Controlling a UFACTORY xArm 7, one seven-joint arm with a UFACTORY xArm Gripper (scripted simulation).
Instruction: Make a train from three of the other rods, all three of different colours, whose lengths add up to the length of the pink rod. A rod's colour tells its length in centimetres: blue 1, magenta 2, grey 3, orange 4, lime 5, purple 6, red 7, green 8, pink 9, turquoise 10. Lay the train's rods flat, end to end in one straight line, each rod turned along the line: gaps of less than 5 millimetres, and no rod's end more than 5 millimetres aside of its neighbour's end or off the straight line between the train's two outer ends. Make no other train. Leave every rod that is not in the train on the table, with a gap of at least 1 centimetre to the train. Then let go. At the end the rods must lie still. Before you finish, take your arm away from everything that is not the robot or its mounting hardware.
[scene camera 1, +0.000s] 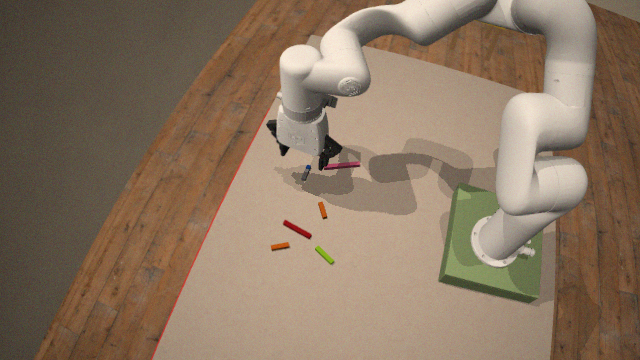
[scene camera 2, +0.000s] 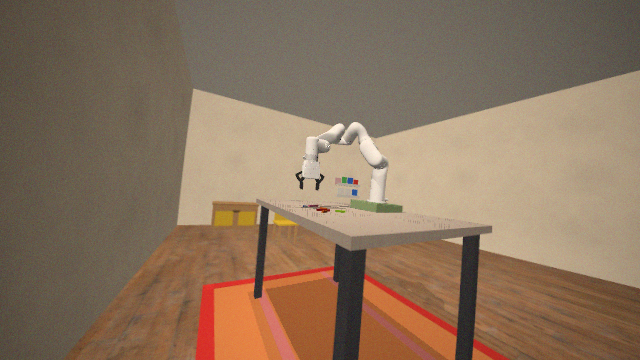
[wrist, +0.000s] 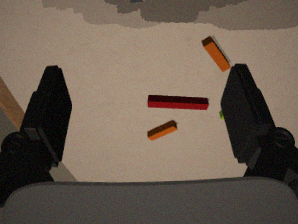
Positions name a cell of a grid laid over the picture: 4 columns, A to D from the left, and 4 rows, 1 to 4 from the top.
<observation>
In view: my gripper (scene camera 1: B2).
My gripper shows as well in the wrist view (wrist: B2).
</observation>
